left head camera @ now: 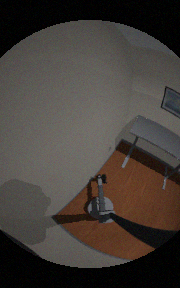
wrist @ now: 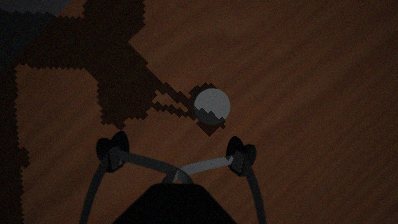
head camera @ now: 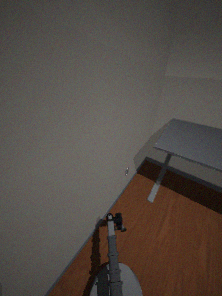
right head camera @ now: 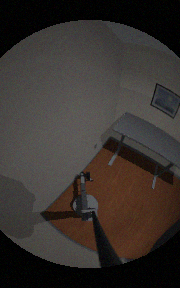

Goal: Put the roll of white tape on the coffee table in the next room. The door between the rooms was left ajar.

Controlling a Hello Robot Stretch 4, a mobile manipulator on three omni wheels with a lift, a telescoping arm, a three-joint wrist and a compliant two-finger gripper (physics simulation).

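Frame: origin at the robot's base, x left, y back, z up, level; millimetres.
Seen in the pictures: gripper, fingertip midpoint: (left head camera: 102, 183) (wrist: 178, 146) (head camera: 118, 231) (right head camera: 88, 180).
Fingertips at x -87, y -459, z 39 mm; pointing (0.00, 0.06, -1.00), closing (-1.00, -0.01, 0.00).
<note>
A point is followed by its place in that frame.
A round white disc-like thing, which looks like the roll of white tape (wrist: 212, 106) {x -130, y -505, z -3 mm}, lies on the wood floor in the wrist view, partly in the gripper's shadow. My gripper (wrist: 178, 146) {x -87, y -459, z 39 mm} (head camera: 121, 229) {x -87, y -459, z 39 mm} is open with nothing between its fingertips. In the wrist view the roll is beyond the fingertips, a little left of the right one. In the head camera views the gripper is small at the end of the arm, near the wall, and the roll cannot be made out. The coffee table and the door cannot be identified in these views.
A grey table (head camera: 192, 142) {x -829, y -854, z 923 mm} (left head camera: 157, 135) {x -938, y -731, z 923 mm} (right head camera: 145, 132) {x -979, y -757, z 923 mm} with light metal legs stands against the far wall. A framed picture (left head camera: 172, 102) {x -1427, y -1012, z 1455 mm} (right head camera: 166, 100) {x -1472, y -972, z 1483 mm} hangs above it. A long plain wall (head camera: 65, 150) {x 189, y -520, z 1199 mm} with a skirting board runs close along the left of the arm.
</note>
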